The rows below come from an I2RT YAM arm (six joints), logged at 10 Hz.
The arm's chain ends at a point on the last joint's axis. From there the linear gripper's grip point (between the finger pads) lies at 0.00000 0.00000 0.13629 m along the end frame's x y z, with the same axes.
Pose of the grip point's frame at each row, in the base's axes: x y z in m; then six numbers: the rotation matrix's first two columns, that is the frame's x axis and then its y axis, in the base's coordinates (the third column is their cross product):
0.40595 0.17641 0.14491 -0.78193 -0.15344 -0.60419 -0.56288 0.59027 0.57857
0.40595 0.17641 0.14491 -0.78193 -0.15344 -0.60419 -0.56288 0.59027 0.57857
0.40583 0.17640 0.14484 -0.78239 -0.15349 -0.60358 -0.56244 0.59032 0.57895
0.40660 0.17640 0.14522 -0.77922 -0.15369 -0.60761 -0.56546 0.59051 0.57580
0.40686 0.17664 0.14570 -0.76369 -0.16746 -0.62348 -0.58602 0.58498 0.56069
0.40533 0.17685 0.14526 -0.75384 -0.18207 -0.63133 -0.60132 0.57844 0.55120
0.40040 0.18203 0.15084 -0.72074 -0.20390 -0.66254 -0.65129 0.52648 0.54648
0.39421 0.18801 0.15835 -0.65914 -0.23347 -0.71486 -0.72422 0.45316 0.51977
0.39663 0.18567 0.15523 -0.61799 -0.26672 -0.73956 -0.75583 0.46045 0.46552
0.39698 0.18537 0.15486 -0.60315 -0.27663 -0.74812 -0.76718 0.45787 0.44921
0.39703 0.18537 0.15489 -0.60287 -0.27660 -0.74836 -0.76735 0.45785 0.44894
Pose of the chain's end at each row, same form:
0.36944 0.06840 0.21959 -0.78193 -0.15344 -0.60419 -0.56288 0.59027 0.57857
0.36944 0.06840 0.21959 -0.78193 -0.15344 -0.60419 -0.56288 0.59027 0.57857
0.36938 0.06840 0.21955 -0.78239 -0.15349 -0.60358 -0.56244 0.59032 0.57895
0.36976 0.06842 0.21978 -0.77922 -0.15369 -0.60761 -0.56546 0.59051 0.57580
0.36995 0.06849 0.21996 -0.76369 -0.16746 -0.62348 -0.58602 0.58498 0.56069
0.36924 0.06848 0.21961 -0.75384 -0.18207 -0.63133 -0.60132 0.57844 0.55120
0.36805 0.06954 0.22065 -0.72074 -0.20390 -0.66254 -0.65129 0.52648 0.54648
0.36660 0.07076 0.22210 -0.65914 -0.23347 -0.71486 -0.72422 0.45316 0.51977
0.36714 0.07028 0.22149 -0.61799 -0.26672 -0.73956 -0.75583 0.46045 0.46552
0.36723 0.07022 0.22142 -0.60315 -0.27663 -0.74812 -0.76718 0.45787 0.44921
0.36726 0.07022 0.22144 -0.60287 -0.27660 -0.74836 -0.76735 0.45785 0.44894

